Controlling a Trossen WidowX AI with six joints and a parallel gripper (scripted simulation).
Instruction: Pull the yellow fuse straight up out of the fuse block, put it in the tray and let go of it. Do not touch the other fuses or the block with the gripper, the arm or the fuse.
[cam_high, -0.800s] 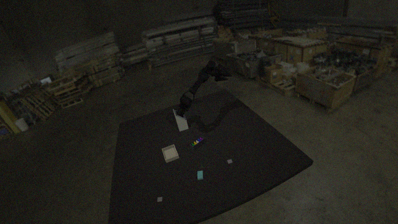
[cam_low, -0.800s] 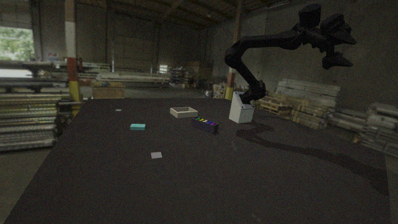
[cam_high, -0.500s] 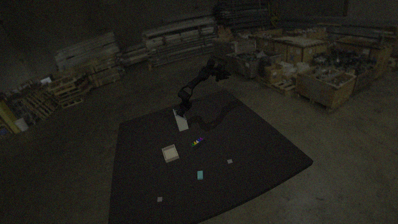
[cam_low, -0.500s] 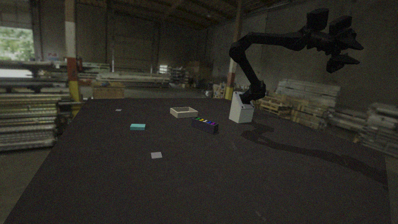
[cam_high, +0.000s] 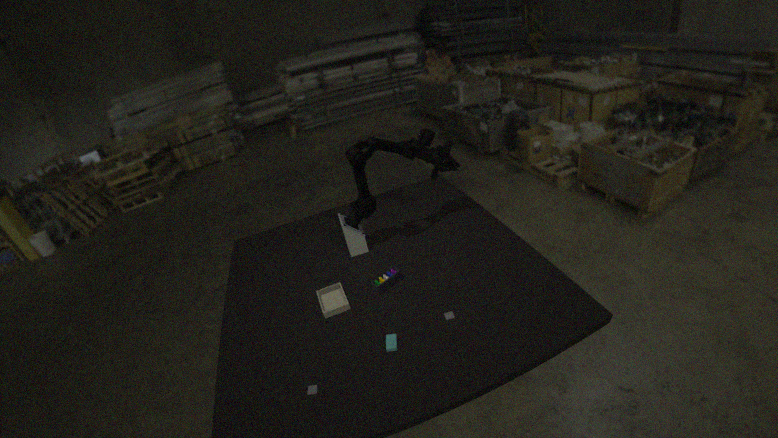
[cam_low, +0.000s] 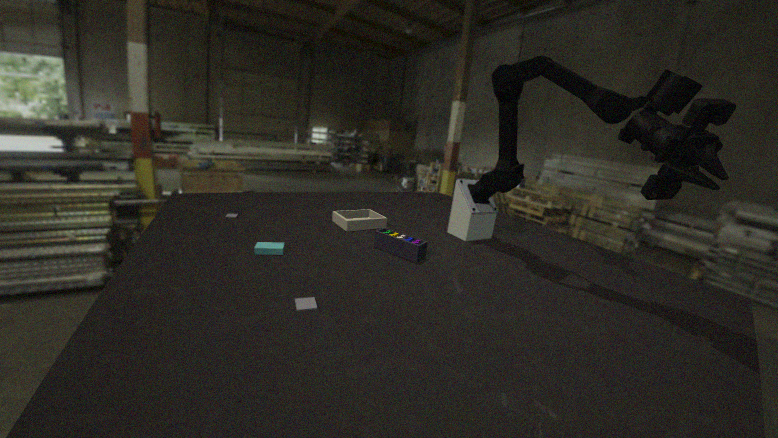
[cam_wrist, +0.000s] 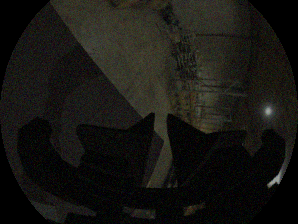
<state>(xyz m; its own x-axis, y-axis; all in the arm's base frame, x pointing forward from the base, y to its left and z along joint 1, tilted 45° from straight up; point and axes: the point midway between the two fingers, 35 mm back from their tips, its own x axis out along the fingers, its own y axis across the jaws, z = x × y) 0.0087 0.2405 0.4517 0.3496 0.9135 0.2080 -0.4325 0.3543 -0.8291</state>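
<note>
The yellow fuse lies 290 mm ahead of my gripper tip, 460 mm to the right of it and 240 mm below it. The rest, counted from my gripper tip: teal block 570 mm ahead, 500 mm to the right, 260 mm below; then shallow white tray 300 mm ahead, 660 mm to the right, 260 mm below.
</note>
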